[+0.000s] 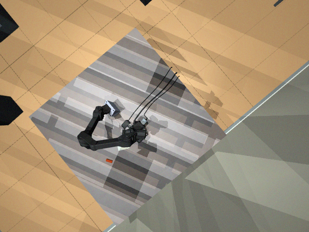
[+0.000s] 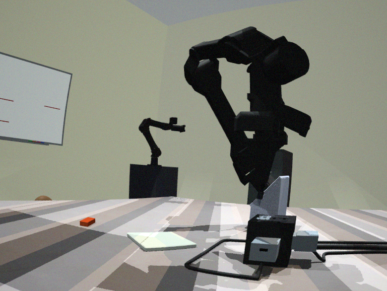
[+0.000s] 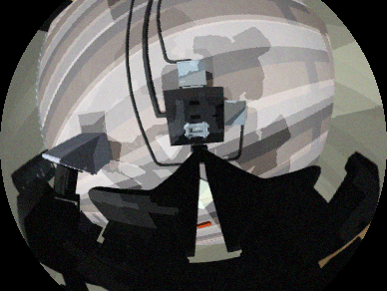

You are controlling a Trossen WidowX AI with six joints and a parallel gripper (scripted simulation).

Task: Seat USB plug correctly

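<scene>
My gripper tip is 20 mm above the USB plug. The rest, counted from my gripper tip: pale flat pad 10 mm ahead, 190 mm to the right, 130 mm below; orange block 50 mm ahead, 390 mm to the right, 130 mm below.
</scene>
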